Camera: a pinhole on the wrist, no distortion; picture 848 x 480 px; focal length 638.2 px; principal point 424.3 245.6 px. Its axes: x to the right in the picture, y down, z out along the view. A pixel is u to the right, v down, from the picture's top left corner.
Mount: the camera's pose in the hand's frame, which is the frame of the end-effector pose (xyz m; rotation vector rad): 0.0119 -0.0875 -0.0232 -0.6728 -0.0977 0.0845
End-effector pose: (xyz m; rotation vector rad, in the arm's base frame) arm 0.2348 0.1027 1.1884 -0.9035 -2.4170 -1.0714
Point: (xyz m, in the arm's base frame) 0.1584 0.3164 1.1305
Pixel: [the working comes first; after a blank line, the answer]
In the camera's frame: 0.1275 -0.0570 0.2348

771 91
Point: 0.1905 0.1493 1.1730
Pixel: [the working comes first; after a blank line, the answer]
In the camera's frame: 0.0440 0.0113 0.0966

715 321
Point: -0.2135 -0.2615 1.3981
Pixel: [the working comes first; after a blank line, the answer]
In the camera's frame: 0.2239 -0.0102 -0.4948

behind the camera
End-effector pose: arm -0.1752 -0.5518 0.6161 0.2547 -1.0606 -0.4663
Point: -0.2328 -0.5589 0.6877
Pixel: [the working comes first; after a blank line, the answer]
In the camera's frame: 0.0411 0.0073 0.1409

610 279
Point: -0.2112 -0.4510 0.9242
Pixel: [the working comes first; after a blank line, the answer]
In the camera's frame: 0.2077 0.0963 0.3208

838 437
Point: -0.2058 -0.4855 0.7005
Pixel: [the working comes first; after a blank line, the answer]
In the camera's frame: 0.0338 0.0775 0.1770

outside the picture
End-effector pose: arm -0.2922 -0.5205 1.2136 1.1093 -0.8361 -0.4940
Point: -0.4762 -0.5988 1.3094
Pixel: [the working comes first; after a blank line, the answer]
In the camera's frame: -0.0033 -0.0234 0.2812

417 192
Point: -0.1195 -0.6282 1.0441
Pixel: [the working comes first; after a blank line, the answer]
In the camera's frame: 0.0941 -0.0450 -0.1531

behind the camera
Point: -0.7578 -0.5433 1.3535
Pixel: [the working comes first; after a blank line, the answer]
In the camera's frame: -0.1770 -0.0795 0.5070

202 146
